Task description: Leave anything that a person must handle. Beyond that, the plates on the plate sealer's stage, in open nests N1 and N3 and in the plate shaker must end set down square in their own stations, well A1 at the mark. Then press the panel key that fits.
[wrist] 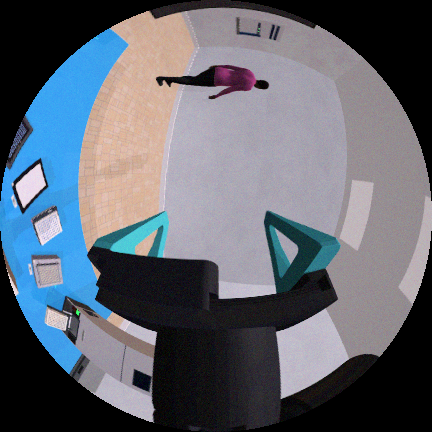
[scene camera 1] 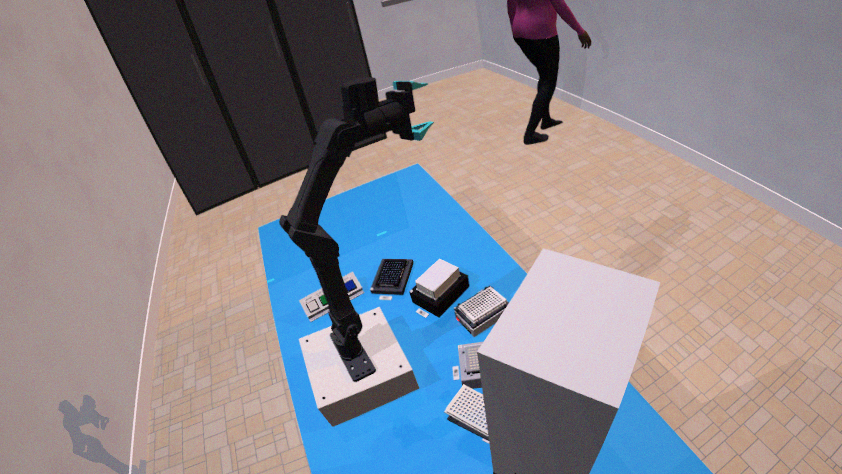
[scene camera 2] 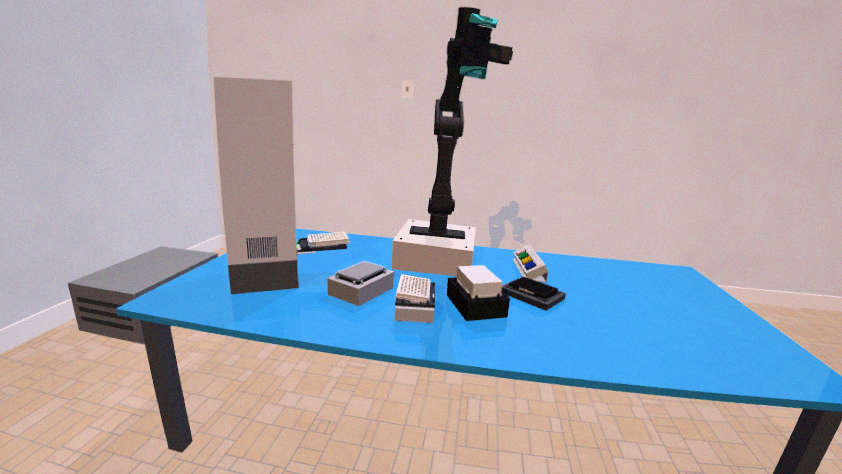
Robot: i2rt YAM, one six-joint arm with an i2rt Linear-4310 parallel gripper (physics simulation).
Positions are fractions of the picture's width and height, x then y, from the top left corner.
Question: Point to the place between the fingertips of my gripper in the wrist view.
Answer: At 0.50, 0.50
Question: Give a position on a tall grey box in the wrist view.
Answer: At 0.30, 0.83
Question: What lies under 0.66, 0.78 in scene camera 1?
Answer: A tall grey box.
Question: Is my gripper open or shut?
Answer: Open.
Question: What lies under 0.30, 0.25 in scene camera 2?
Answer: A tall grey box.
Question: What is my gripper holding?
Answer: Nothing.
